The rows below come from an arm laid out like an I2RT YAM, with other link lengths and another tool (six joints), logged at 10 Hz.
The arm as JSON. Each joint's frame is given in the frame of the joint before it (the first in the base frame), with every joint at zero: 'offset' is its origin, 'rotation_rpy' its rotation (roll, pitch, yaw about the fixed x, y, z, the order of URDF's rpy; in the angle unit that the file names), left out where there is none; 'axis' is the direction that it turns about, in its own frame. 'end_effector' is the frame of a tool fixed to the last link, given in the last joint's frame.
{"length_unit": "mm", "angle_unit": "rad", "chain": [
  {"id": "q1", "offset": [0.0, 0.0, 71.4], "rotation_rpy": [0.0, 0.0, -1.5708], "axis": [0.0, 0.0, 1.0]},
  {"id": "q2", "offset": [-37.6, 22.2, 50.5], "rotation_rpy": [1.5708, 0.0, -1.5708], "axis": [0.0, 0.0, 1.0]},
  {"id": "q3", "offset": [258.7, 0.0, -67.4], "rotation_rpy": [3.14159, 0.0, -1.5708], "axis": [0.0, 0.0, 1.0]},
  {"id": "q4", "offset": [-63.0, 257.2, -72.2], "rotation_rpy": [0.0, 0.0, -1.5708], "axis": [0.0, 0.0, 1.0]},
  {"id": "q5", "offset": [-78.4, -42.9, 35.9], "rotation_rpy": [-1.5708, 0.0, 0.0], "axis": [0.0, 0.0, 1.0]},
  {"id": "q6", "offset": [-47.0, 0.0, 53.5], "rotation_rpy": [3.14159, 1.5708, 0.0], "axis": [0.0, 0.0, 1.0]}
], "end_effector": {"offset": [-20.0, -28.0, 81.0], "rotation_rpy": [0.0, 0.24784, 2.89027]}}
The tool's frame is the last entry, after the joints.
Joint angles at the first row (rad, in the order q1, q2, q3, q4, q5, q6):
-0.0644 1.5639 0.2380 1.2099 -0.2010 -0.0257
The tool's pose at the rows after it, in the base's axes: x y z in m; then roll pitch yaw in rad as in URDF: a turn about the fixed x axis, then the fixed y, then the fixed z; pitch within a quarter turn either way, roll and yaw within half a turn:
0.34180 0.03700 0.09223 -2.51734 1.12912 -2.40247
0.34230 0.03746 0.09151 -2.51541 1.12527 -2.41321
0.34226 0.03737 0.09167 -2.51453 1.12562 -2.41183
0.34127 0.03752 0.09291 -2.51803 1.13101 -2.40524
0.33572 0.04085 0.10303 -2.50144 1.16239 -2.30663
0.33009 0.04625 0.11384 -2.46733 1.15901 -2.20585
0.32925 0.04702 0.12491 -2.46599 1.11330 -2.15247
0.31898 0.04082 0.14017 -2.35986 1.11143 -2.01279
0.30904 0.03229 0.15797 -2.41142 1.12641 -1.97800
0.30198 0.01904 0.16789 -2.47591 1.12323 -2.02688
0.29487 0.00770 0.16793 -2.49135 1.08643 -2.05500
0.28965 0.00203 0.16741 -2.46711 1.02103 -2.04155
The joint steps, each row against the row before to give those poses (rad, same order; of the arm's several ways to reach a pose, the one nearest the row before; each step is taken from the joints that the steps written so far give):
0.0029 0.0035 0.0048 -0.0021 0.0086 0.0003
0.0093 0.0011 0.0000 -0.0012 0.0220 -0.0007
-0.0007 -0.0006 -0.0001 0.0000 -0.0012 -0.0002
-0.0056 -0.0059 -0.0024 -0.0002 -0.0158 0.0031
-0.0331 -0.0392 -0.0063 -0.0054 -0.1180 0.0077
-0.0111 -0.0808 0.0046 -0.0821 -0.0794 -0.0183
-0.0155 -0.1001 0.0454 -0.1878 -0.0630 -0.0518
-0.0520 -0.1011 -0.0077 -0.0661 -0.0938 -0.0334
-0.0845 -0.0861 0.0433 -0.1474 -0.1668 0.0017
-0.0725 -0.0587 0.0355 -0.1318 -0.0811 -0.0142
-0.0517 -0.0447 0.0159 -0.1154 -0.0302 -0.0605
-0.0191 -0.0411 0.0270 -0.1335 0.0047 -0.0979

